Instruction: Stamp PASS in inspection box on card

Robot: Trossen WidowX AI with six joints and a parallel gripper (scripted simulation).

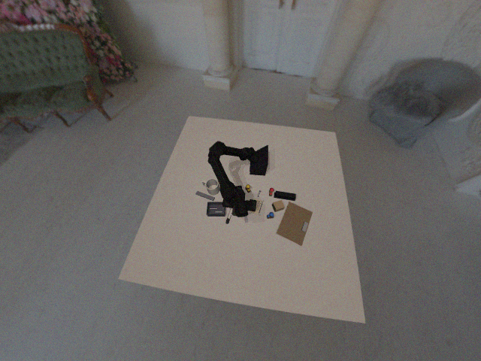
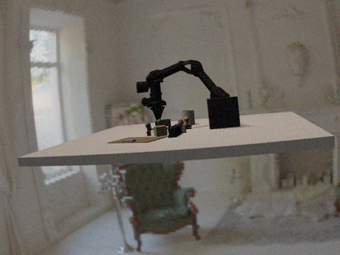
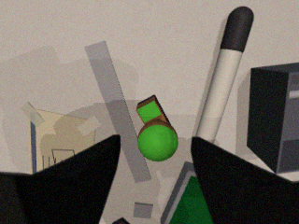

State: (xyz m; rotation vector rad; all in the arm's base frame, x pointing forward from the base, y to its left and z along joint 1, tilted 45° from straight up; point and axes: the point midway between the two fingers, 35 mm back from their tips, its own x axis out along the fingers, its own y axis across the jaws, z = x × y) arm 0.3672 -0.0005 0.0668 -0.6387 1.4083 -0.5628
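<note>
Now: gripper tip 40 mm above the green-knobbed stamp. From my gripper tip the other things lie so: pen 60 mm to the right, 50 mm below, 40 mm ahead; then cream card 100 mm to the left, 60 mm below, 60 mm behind; then grey ruler 60 mm below, 30 mm to the left, 10 mm behind.
</note>
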